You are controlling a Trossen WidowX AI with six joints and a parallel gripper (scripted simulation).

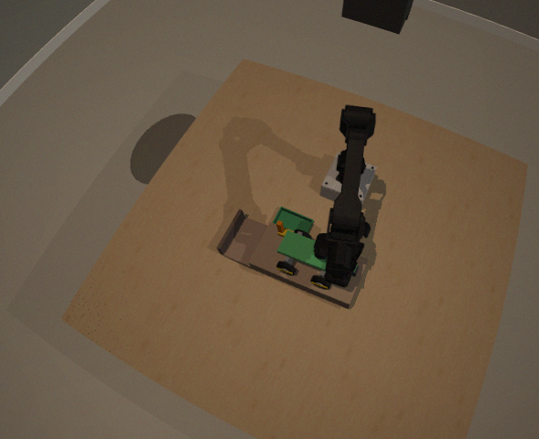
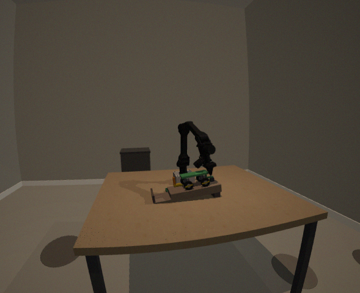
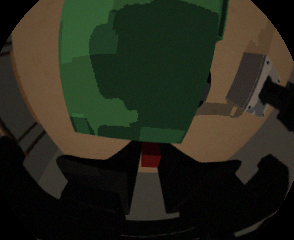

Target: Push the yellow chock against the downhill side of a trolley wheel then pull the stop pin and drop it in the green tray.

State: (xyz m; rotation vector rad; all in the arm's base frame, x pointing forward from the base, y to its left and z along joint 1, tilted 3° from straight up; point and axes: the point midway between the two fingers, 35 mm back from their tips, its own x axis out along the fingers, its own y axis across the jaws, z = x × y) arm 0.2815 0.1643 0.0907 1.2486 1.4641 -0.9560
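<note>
The yellow chock lies 220 mm to the right of my gripper tip and 50 mm below it. Round my gripper tip: red-headed stop pin: right at my gripper tip; trolley: 110 mm to the right, 40 mm ahead, 20 mm below; ramp: 120 mm to the right, 90 mm below, 40 mm ahead.
</note>
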